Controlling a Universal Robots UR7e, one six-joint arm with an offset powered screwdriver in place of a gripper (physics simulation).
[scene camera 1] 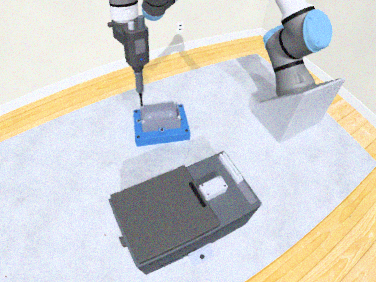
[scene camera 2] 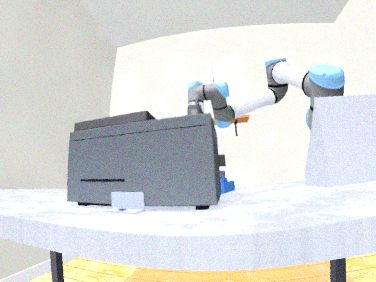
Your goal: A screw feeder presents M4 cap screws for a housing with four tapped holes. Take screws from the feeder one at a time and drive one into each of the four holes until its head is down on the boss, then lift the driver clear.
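The grey open-topped housing (scene camera 1: 161,121) sits on a blue fixture block (scene camera 1: 162,136) (scene camera 2: 228,186). My screwdriver (scene camera 1: 141,105) points straight down, with its thin dark bit at the housing's back left corner in scene camera 1. The bit's end looks level with the corner boss or very near it. Whether a screw is on the bit is too small to tell. Screw heads in the corner bosses cannot be made out. In scene camera 2 the bit is hidden behind the large dark grey box (scene camera 1: 162,215) (scene camera 2: 142,162), which looks like the feeder.
A white block (scene camera 1: 214,187) with small dark dots and white strips (scene camera 1: 230,167) lie in the dark box's recessed end. A small pale plate (scene camera 1: 202,256) (scene camera 2: 127,201) is beside that box. A light grey slanted panel (scene camera 1: 300,110) (scene camera 2: 342,142) stands by the arm's base at the right.
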